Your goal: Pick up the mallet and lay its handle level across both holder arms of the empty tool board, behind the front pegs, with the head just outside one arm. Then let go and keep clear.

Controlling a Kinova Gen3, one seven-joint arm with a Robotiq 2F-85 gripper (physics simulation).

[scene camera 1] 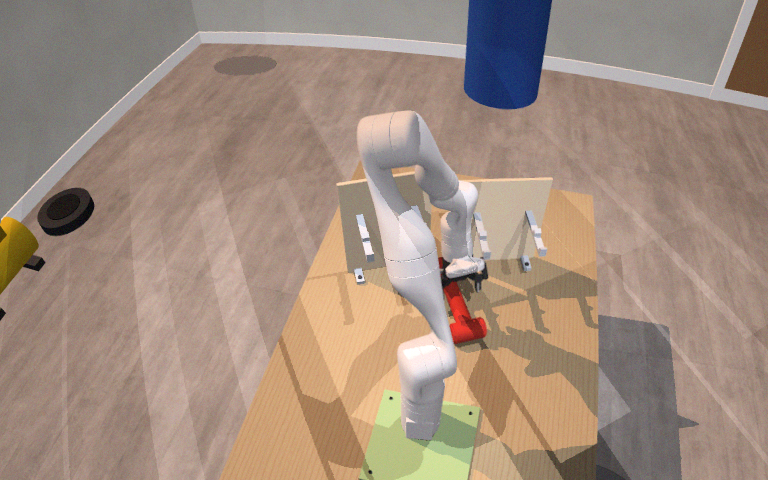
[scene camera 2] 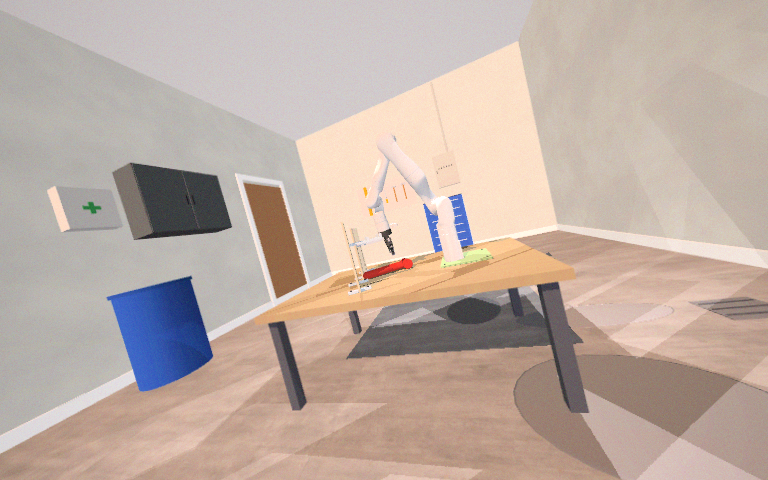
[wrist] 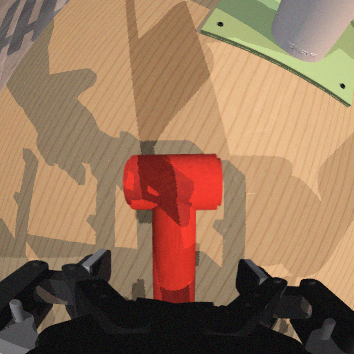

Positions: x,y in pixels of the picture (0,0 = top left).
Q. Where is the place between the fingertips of the gripper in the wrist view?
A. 173,269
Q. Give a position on a tool board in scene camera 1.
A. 363,246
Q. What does the red mallet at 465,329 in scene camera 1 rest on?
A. The table.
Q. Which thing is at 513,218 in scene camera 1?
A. A tool board.
